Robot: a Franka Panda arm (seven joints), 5 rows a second.
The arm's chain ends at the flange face. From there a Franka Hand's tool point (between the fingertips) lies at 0.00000 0.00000 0.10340 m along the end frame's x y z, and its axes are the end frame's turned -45 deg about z.
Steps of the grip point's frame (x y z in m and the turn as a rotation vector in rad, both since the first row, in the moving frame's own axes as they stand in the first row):
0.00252 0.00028 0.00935 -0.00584 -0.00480 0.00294
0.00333 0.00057 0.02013 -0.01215 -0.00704 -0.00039
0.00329 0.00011 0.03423 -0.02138 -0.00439 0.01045
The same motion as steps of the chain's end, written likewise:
0.00191 -0.00236 0.00935 -0.00752 0.00074 0.00294
0.00238 -0.00335 0.02014 -0.01357 0.00361 -0.00039
0.00117 -0.00414 0.03425 -0.01822 0.01201 0.01045

